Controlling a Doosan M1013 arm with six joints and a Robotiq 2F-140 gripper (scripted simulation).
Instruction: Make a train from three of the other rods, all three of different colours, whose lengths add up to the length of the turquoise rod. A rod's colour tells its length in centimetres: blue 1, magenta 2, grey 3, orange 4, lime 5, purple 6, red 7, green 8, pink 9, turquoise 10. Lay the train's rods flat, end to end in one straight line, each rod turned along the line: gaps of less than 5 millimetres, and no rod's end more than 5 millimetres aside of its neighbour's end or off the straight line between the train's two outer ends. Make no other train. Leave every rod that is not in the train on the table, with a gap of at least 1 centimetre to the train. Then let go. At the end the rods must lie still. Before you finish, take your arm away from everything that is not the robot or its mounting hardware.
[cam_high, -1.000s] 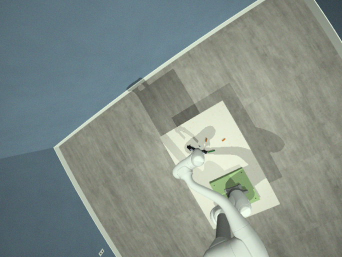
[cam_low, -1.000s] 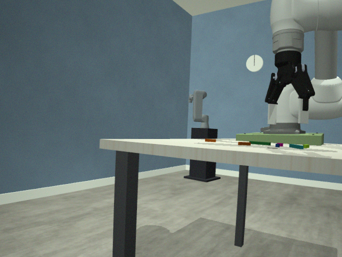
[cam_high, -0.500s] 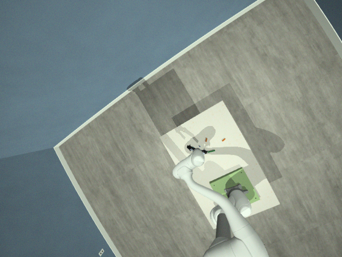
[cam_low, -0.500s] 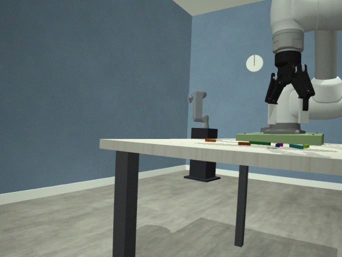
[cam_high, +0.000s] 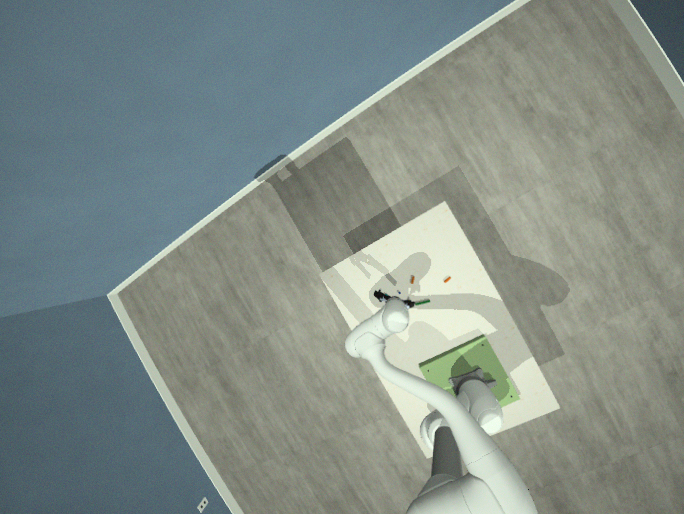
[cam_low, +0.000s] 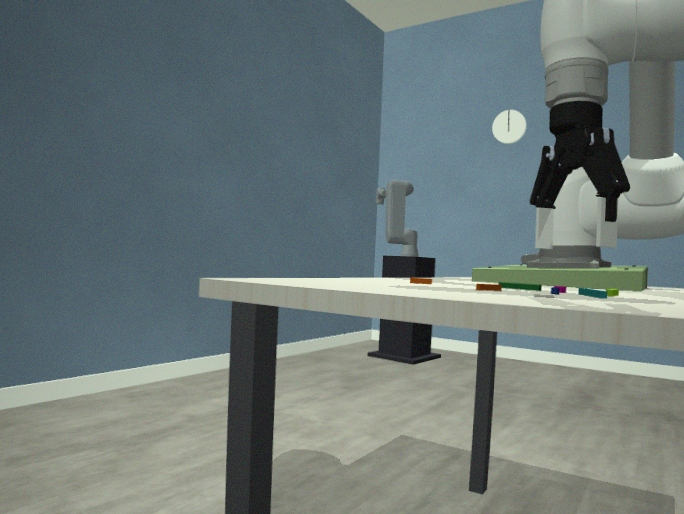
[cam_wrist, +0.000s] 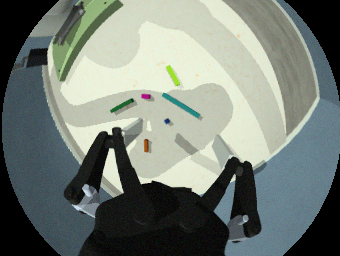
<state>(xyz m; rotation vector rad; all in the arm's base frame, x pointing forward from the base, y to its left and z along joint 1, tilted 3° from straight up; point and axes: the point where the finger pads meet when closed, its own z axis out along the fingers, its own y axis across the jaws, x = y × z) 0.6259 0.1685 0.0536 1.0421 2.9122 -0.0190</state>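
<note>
My hand is 7 cm above the small blue rod, 3 cm to the left of it and 2 cm past it. Also, from my hand: magenta rod: 10 cm behind, 7 cm below, 4 cm to the right; then lime rod: 11 cm behind, 7 cm below, 4 cm to the left; then turquoise rod: 7 cm below, 4 cm behind, 2 cm to the left.
</note>
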